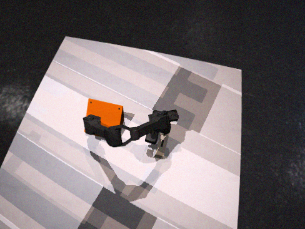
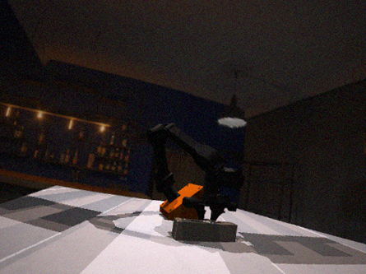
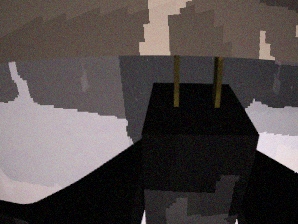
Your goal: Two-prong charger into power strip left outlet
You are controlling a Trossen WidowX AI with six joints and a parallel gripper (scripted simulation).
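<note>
The black two-prong charger lies 2 cm ahead of my gripper tip and 1 cm above it.
</note>
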